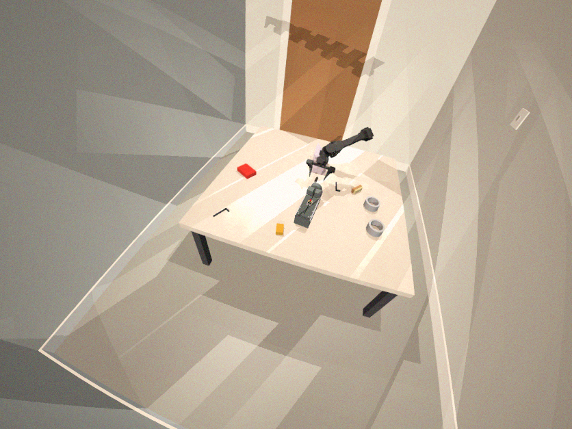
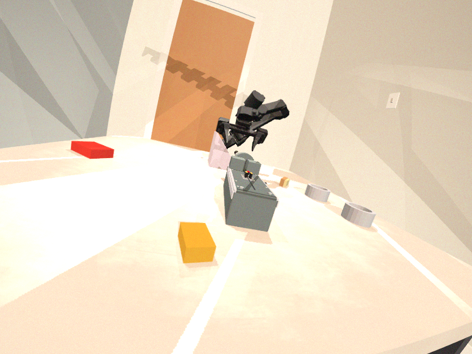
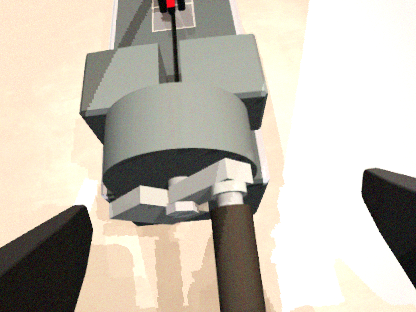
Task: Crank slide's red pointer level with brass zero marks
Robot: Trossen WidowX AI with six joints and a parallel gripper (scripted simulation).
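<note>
Now: gripper tip 20 mm past the dark brown crank handle and 20 mm above it. Round my gripper tip: red pointer (150 mm ahead, 50 mm below); then yellow block (360 mm ahead, 130 mm to the right, 120 mm below); then tan block (300 mm to the left, 150 mm behind, 120 mm below).
</note>
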